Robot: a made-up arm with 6 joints.
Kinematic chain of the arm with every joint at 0, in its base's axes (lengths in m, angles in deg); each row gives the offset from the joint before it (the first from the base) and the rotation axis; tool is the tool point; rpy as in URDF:
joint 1: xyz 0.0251 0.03 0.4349 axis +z
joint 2: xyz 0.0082 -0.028 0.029 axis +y
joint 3: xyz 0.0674 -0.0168 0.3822 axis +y
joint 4: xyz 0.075 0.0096 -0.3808 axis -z
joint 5: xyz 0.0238 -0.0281 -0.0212 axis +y
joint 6: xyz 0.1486 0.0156 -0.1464 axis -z
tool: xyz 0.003 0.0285 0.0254 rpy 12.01 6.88 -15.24
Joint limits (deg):
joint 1: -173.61..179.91
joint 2: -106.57..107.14
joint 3: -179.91..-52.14
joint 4: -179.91..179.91
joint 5: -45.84..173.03
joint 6: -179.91..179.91
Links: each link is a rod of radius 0.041 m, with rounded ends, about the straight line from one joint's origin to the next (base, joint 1, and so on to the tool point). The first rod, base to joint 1, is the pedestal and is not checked.
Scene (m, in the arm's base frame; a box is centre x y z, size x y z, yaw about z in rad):
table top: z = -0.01
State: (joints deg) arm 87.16 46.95 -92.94 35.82 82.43 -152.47
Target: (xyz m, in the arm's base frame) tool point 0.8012 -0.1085 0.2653
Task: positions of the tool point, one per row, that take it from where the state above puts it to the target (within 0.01 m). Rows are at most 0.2 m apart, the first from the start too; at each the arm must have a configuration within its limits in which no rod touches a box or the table.
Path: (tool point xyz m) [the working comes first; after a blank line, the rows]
Joints at the target: -6.55 53.04 -99.75 29.43 67.81 -155.50
Straight joint move there: clear.

1: 0.2518 0.7256 0.2826
2: 0.4153 0.6603 0.2790
3: 0.5603 0.5566 0.2756
4: 0.6778 0.4199 0.2726
5: 0.7605 0.2574 0.2699
6: 0.8027 0.0779 0.2674
7: 0.8011 -0.1085 0.2652

